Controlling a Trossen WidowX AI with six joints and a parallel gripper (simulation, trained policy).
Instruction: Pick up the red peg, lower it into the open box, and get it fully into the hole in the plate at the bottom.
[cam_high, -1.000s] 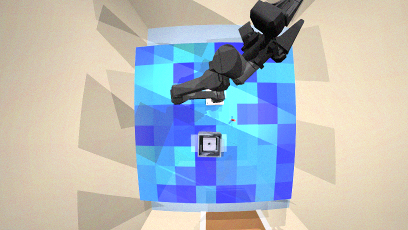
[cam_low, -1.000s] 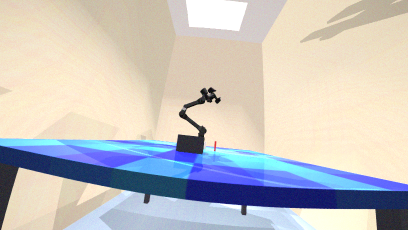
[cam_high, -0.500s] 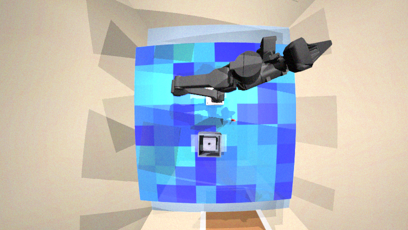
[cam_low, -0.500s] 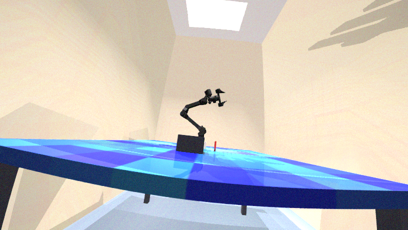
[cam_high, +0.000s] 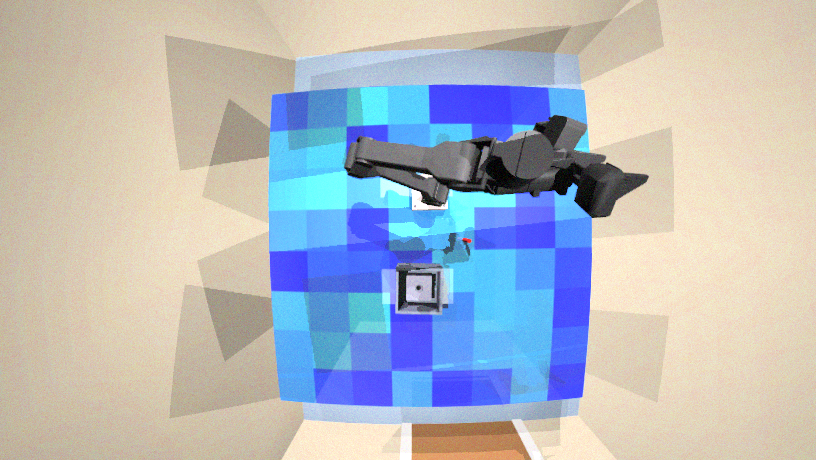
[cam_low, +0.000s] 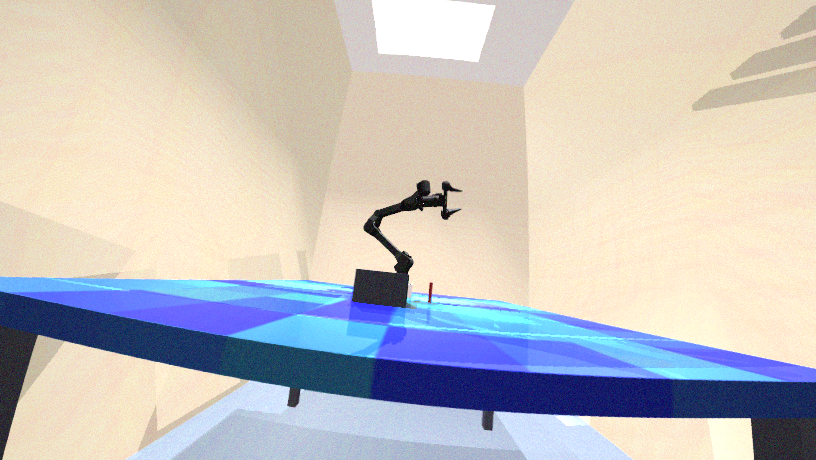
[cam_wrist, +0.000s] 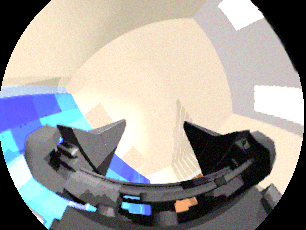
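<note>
Now: the red peg 460 mm below my gripper tip, 160 mm ahead of it and 110 mm to the right of it. The rest, counted from my gripper tip: dark grey box 470 mm below, 350 mm ahead, 260 mm to the right; light plate 450 mm below, 350 mm ahead, 260 mm to the right.
</note>
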